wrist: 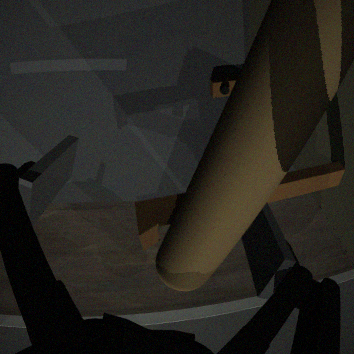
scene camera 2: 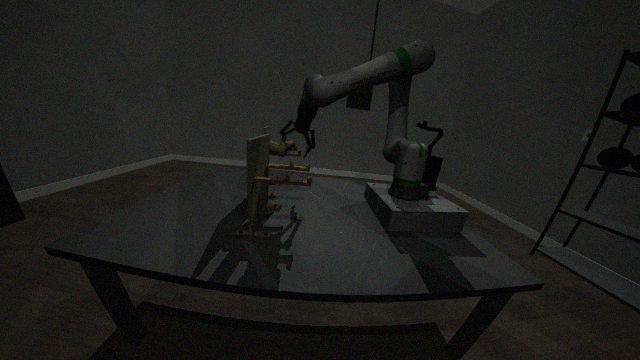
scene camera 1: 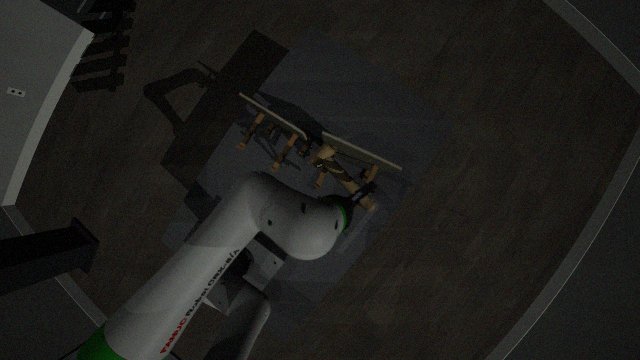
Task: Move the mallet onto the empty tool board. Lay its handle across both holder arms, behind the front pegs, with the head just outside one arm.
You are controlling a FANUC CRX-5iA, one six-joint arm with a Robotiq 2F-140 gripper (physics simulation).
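Places are measured from the arm's base along level axes (x back, y up, z left), in millimetres.
Pixels of known places: gripper, fingertip midpoint: (wrist: 162, 185) (scene camera 2: 293, 152); arm's base, link origin: (scene camera 2: 403, 194) (scene camera 1: 238, 260).
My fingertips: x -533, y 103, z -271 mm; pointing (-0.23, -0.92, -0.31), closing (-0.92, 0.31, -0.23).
Ahead of a thing's pixels: the offset from my fingertips to its middle. Level surfaces: height alone.
The wooden mallet {dx -39, dy +39, dz +76 mm} (scene camera 1: 337, 172) (scene camera 2: 278, 148) (wrist: 225, 185) rests on the right-hand tool board {dx -79, dy -32, dz +81 mm} (scene camera 1: 362, 151) in scene camera 1. Its head is close to the board and its handle slants outward. The empty tool board {dx -34, dy -42, dz +396 mm} (scene camera 1: 274, 115) (scene camera 2: 256, 162) stands upright beside it, with two holder arms, one at its left (scene camera 1: 250, 131) and one at its right (scene camera 1: 285, 153), pegged at the front. My gripper (scene camera 1: 364, 192) (scene camera 2: 295, 146) (wrist: 162, 185) is open around the handle near its free end, holding nothing. In the wrist view the handle lies nearer the right finger and partly hides its pad.
Both boards stand on the grey table {dy -191 mm} (scene camera 1: 350, 70) (scene camera 2: 340, 250). Small lower wooden pieces show at the boards' feet. The robot's base block (scene camera 2: 425, 220) stands across the table from the boards. A shelf rack (scene camera 2: 595, 137) stands off the table at the right. The image is dark, with strong shadows.
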